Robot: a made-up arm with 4 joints.
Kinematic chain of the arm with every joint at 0, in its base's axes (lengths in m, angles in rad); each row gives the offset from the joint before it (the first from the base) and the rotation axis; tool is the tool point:
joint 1: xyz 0 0 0.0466 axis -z
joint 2: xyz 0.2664 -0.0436 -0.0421 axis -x
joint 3: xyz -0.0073 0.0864 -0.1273 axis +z
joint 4: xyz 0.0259 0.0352 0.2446 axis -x
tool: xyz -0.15 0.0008 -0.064
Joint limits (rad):
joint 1: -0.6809..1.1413
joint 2: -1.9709..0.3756
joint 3: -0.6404..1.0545
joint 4: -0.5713..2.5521
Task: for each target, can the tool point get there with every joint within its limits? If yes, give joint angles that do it. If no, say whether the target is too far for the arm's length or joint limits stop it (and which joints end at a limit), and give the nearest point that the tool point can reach.
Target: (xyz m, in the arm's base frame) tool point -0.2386 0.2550 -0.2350
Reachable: no: joint limits stop it (at a limit: joint 1, joint 2, joint 4) | nearest point 0.0294 0.2363 -0.0091 | short by 0.351 m
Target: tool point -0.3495 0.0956 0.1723
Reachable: no: joint limits stop it (at a limit: joint 1, joint 4) | nearest point -0.1296 -0.2089 0.1199 | short by 0.379 m
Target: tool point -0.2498 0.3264 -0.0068
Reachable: no: joint limits stop it (at a limit: joint 1, joint 4) | nearest point 0.0307 0.2420 -0.0008 | short by 0.293 m
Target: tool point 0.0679 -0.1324 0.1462
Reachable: yes | joints 0.7132 -0.4330 0.0920 1.8429
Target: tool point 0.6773 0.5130 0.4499
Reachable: no: too far | nearest point 0.1885 0.1428 0.1572 | short by 0.679 m
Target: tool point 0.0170 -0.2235 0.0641
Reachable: yes | joints 0.6145 -1.3966 0.2036 1.9063
